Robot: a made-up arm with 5 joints. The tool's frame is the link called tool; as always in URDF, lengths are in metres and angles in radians. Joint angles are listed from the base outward.
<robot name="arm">
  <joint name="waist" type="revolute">
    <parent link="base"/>
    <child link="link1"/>
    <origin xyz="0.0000 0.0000 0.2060" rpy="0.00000 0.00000 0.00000"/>
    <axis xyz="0 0 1"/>
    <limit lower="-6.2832" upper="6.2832"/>
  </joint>
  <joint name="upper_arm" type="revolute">
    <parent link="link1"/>
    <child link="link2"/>
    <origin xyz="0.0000 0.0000 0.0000" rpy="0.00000 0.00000 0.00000"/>
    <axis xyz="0 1 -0.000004"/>
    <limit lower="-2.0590" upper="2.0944"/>
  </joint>
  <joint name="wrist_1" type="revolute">
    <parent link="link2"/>
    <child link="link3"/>
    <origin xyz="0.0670 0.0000 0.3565" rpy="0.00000 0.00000 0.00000"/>
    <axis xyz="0 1 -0.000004"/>
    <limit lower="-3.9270" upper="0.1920"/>
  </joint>
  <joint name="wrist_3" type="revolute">
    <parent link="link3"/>
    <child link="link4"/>
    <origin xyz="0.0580 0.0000 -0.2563" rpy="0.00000 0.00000 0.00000"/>
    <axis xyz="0 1 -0.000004"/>
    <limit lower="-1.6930" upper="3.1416"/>
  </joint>
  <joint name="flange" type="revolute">
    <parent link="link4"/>
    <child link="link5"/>
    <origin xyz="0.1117 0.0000 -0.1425" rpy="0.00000 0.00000 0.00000"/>
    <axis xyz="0 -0.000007 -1"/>
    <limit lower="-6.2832" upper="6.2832"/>
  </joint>
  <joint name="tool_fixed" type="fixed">
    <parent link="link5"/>
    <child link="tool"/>
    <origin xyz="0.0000 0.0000 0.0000" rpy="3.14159 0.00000 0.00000"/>
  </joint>
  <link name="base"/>
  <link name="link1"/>
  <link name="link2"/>
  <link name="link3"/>
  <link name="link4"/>
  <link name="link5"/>
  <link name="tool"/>
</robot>
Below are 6 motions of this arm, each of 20 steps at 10 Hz.
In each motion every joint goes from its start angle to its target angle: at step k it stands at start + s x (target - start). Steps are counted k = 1, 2, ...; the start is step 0. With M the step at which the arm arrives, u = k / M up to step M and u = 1 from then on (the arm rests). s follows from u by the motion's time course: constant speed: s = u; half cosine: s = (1 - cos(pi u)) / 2; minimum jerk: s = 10 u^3 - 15 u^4 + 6 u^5.
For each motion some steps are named. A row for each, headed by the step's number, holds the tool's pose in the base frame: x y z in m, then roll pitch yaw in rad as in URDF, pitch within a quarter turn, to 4 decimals.
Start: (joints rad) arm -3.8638 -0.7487 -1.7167 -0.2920 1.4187
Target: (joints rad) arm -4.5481 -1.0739 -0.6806 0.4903 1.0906
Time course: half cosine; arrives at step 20
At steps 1, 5, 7, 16, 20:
1: 0.0946 -0.0841 0.9225 -0.3892 -0.0589 0.7019
5: 0.0545 -0.0587 0.9069 -0.5935 -0.1130 0.5828
7: 0.0237 -0.0304 0.8836 -0.7771 -0.1712 0.4903
16: -0.0270 0.1153 0.6504 -1.7525 -0.4424 0.3081
20: -0.0212 0.1278 0.6022 -1.9136 -0.4561 0.3202

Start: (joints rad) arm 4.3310 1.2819 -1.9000 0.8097 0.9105
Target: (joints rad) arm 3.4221 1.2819 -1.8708 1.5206 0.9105
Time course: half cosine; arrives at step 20
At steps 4, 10, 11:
4: -0.2830 -0.5596 -0.0991 2.9327 0.1597 -2.9663
10: -0.4248 -0.3840 -0.1149 2.6804 0.3328 2.8872
11: -0.4425 -0.3462 -0.1161 2.6286 0.3641 2.7985

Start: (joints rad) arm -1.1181 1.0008 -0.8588 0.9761 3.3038
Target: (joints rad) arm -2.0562 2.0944 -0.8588 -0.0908 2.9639
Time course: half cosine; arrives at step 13
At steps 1, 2, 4, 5, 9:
1: 0.1173 -0.2499 -0.0884 -2.8298 -1.0937 1.6618
2: 0.1046 -0.2482 -0.1047 -2.8560 -1.0991 1.6514
4: 0.0589 -0.2304 -0.1624 -2.9586 -1.1157 1.6177
5: 0.0316 -0.2088 -0.1978 -3.0317 -1.1238 1.5990
9: -0.0156 -0.0538 -0.3078 2.9194 -1.1274 1.5331

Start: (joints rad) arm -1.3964 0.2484 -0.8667 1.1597 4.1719
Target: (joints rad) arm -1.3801 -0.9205 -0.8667 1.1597 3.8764
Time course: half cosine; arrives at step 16
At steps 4, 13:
4: 0.0650 -0.3639 0.2437 -2.8284 -0.2008 0.7287
13: 0.0377 -0.1969 0.5189 2.7589 0.3746 0.9270

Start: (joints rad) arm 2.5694 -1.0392 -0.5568 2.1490 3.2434
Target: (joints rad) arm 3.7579 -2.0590 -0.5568 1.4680 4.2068
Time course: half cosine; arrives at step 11
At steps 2, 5, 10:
2: -0.0011 0.0006 0.3308 -3.0630 -0.4110 -0.6725
5: 0.0101 -0.0006 0.3518 3.0541 0.1533 -0.5842
10: 0.0727 0.0489 0.3915 2.0881 0.4665 -0.7281

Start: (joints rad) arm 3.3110 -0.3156 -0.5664 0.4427 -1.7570
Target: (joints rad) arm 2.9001 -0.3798 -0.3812 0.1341 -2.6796
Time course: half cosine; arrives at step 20
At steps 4, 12, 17, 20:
4: -0.3444 -0.0451 0.3660 2.6993 0.1199 -1.1933
12: -0.3314 0.0331 0.3660 2.7243 0.3883 -0.9635
17: -0.3168 0.0705 0.3664 2.8072 0.5283 -0.8226
20: -0.3135 0.0772 0.3665 2.8293 0.5529 -0.7928

